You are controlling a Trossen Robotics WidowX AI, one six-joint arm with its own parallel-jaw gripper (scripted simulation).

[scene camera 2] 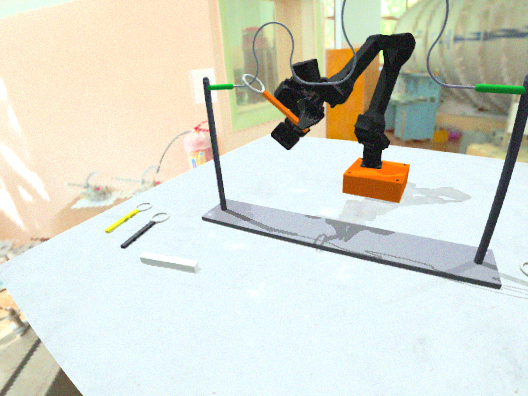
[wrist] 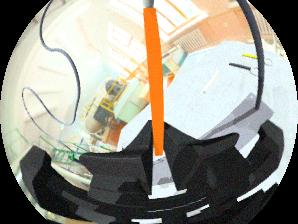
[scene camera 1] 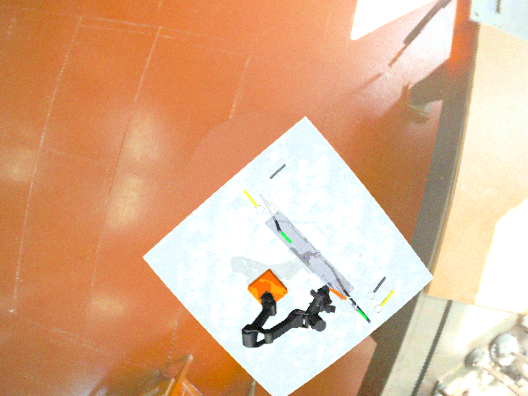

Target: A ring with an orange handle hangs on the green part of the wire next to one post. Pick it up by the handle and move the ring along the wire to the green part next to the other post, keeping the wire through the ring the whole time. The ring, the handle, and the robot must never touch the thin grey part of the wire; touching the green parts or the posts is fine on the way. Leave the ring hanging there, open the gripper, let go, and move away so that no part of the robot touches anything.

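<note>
You've got my gripper [scene camera 2: 297,130] in the scene here, and the wrist view has the gripper [wrist: 154,122] in it as well.
</note>
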